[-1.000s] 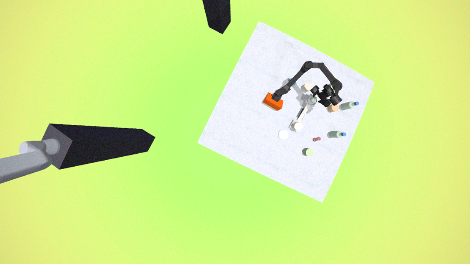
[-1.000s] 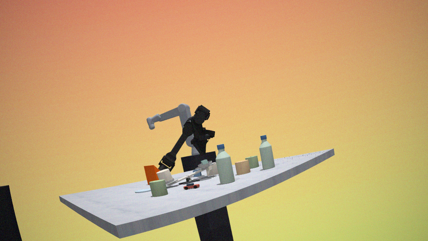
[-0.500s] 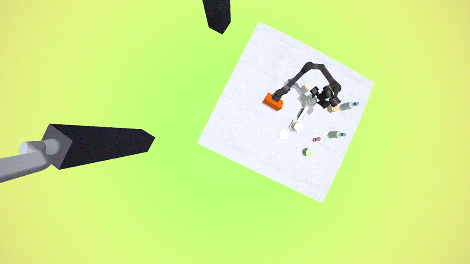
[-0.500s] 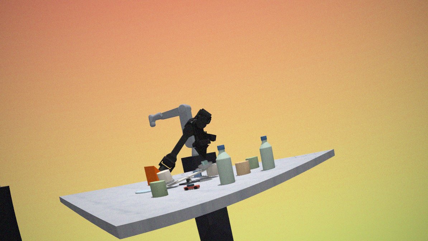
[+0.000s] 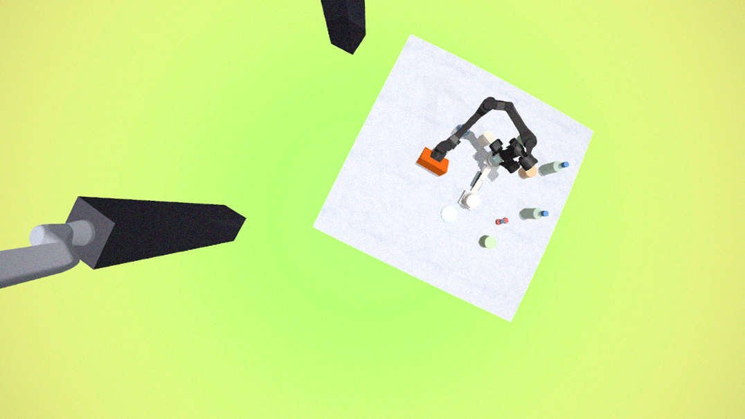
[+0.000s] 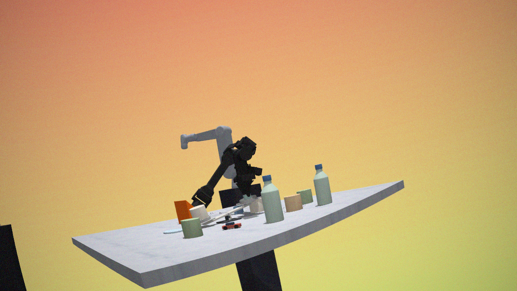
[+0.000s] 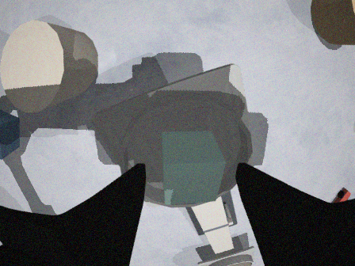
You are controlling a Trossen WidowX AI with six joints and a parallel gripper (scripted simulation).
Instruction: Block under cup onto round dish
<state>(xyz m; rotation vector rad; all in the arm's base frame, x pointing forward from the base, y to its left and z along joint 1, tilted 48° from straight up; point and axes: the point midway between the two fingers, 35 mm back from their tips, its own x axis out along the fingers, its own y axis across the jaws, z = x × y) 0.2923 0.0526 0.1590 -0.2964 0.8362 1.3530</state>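
Right now my gripper tip is 6 cm past the pale blue round dish, 38 cm to the left of it and 9 cm above it. From my gripper tip the other things lie so: tan cylinder (21 cm ahead, 7 cm to the left, 5 cm below); red toy car (24 cm ahead, 26 cm to the right, 8 cm below).
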